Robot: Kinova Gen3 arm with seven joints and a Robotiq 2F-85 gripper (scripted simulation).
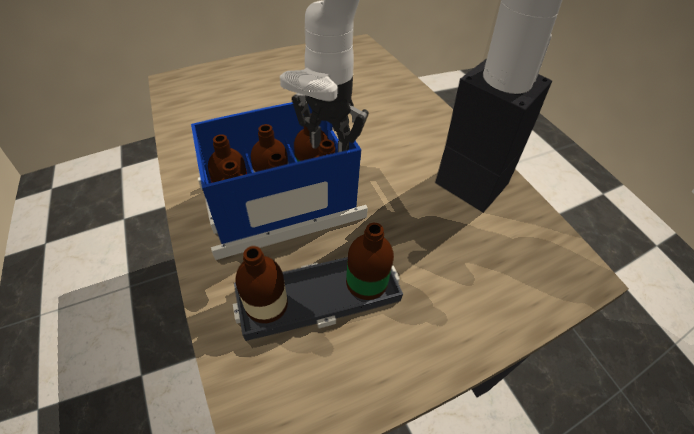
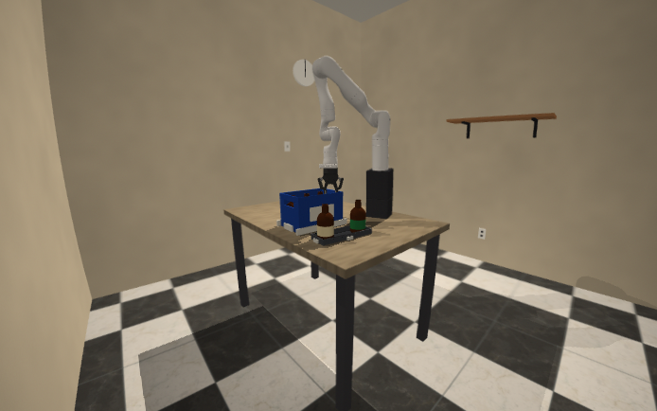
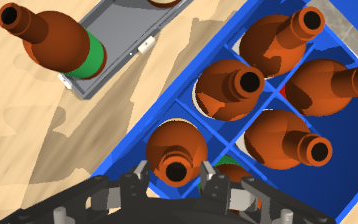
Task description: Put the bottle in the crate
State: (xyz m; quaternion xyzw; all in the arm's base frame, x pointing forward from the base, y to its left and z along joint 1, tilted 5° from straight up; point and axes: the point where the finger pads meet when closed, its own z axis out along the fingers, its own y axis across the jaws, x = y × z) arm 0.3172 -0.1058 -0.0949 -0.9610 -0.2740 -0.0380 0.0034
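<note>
My hand is 90 mm short of the blue crate, 50 mm to the left of it and 80 mm above it. The rest, counted from my hand: dark grey tray (120 mm ahead, 180 mm to the left, 150 mm below).
</note>
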